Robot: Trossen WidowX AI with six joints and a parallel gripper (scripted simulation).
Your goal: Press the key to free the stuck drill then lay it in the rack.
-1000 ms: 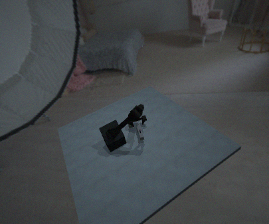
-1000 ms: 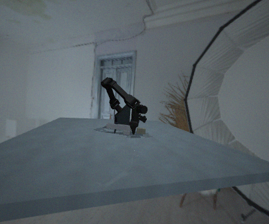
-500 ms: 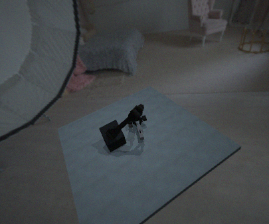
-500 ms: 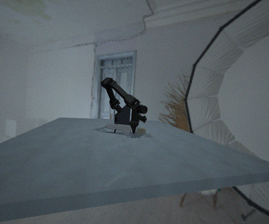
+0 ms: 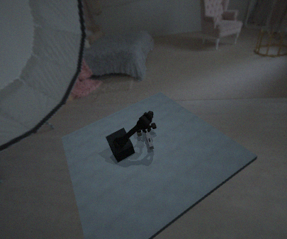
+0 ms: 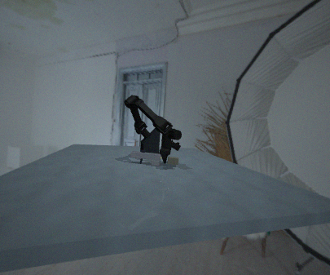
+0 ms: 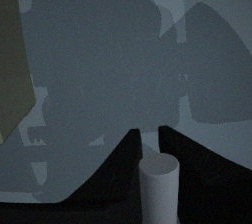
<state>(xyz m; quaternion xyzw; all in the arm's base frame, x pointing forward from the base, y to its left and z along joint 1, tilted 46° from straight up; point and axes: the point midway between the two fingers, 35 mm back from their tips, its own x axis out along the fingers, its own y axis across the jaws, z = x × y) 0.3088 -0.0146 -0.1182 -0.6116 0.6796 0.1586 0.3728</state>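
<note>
Right now the drill is 5 cm to the right of my gripper tip, 3 cm above it and 2 cm behind it. The rest, counted from my gripper tip: grey sleeve: 11 cm to the right, 4 cm behind, 3 cm above.
</note>
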